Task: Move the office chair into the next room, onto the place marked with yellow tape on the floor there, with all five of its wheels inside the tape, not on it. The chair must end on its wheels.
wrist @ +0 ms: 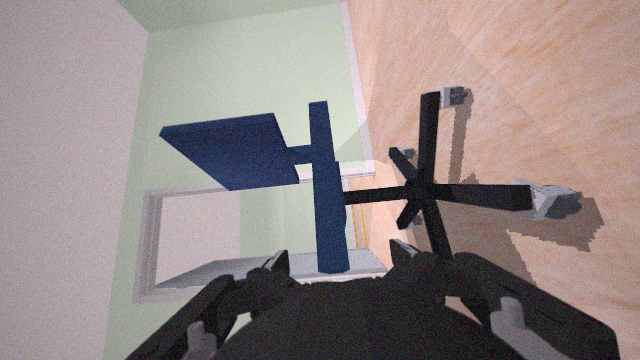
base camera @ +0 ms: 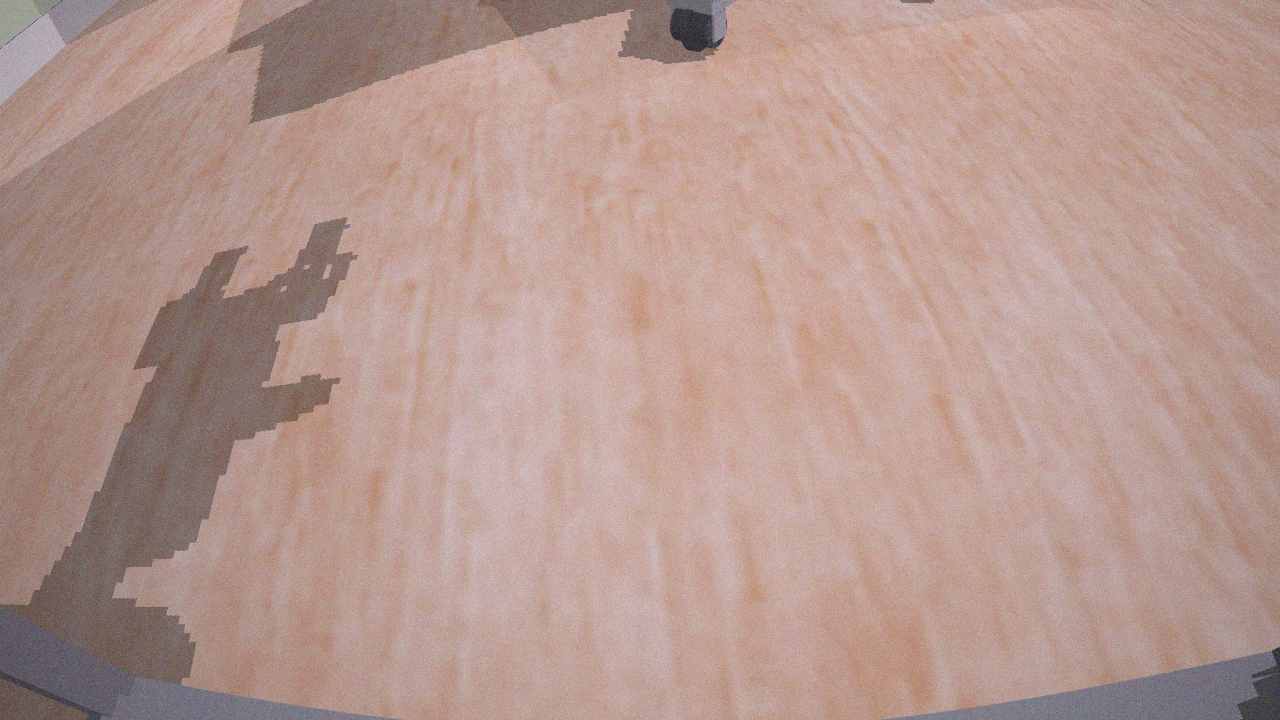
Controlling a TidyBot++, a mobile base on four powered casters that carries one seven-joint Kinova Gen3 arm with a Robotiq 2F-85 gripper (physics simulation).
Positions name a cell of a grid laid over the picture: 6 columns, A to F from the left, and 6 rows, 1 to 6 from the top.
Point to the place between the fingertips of my gripper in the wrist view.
D5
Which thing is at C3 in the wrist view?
A blue chair seat.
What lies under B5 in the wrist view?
A door frame.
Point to a pale green wall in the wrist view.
C2
